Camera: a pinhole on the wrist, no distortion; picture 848 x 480 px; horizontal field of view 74.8 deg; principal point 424.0 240.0 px. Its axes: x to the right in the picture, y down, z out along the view. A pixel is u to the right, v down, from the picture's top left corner.
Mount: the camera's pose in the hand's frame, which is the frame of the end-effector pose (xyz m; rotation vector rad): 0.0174 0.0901 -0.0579 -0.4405 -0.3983 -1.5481
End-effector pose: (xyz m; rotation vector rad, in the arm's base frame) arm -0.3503 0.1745 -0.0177 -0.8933 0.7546 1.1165
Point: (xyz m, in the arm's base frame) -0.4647 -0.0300 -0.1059
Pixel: behind the camera
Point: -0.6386 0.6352 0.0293
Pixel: 438.8 281.7
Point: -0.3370 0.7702 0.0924
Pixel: 769.4 370.7
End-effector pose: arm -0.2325 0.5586 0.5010 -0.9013 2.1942 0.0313
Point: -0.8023 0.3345 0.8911
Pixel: behind the camera
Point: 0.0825 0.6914 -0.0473
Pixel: 805.2 336.8
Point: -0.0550 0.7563 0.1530
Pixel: 700.0 237.0
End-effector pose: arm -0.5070 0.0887 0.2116 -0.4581 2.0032 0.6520
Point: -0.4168 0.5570 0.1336
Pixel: 474.4 202.8
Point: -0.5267 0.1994 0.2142
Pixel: 697.8 136.1
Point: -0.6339 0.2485 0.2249
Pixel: 118.1 335.7
